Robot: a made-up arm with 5 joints.
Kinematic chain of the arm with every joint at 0, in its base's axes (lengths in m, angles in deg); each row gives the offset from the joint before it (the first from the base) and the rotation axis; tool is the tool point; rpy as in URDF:
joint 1: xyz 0.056 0 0.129 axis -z
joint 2: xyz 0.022 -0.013 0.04 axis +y
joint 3: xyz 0.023 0 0.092 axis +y
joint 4: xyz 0.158 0 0.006 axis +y
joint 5: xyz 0.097 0.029 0 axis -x
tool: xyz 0 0 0 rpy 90 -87.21 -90
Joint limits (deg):
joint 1: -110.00..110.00
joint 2: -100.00..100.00
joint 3: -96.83..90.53
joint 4: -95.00..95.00
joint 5: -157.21..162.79
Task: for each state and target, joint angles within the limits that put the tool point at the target. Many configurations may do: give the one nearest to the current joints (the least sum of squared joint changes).
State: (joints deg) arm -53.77 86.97 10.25 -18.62 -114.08
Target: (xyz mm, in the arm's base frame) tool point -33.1 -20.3 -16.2
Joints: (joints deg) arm -22.92 94.11 51.01 -3.61 -114.08
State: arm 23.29 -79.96 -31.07 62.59 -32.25
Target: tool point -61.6 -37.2 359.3
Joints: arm -25.01 -100.00 -33.57 84.50 -32.25
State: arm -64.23 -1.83 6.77 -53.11 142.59
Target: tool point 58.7 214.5 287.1
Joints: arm -85.00 -16.55 40.99 -83.58 142.59
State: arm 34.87 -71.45 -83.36 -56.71 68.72
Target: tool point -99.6 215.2 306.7
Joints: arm 50.68 -61.83 -77.16 -56.05 68.72
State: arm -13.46 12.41 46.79 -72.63 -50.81
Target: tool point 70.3 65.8 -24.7
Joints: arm -63.99 53.25 67.62 -50.03 -50.81
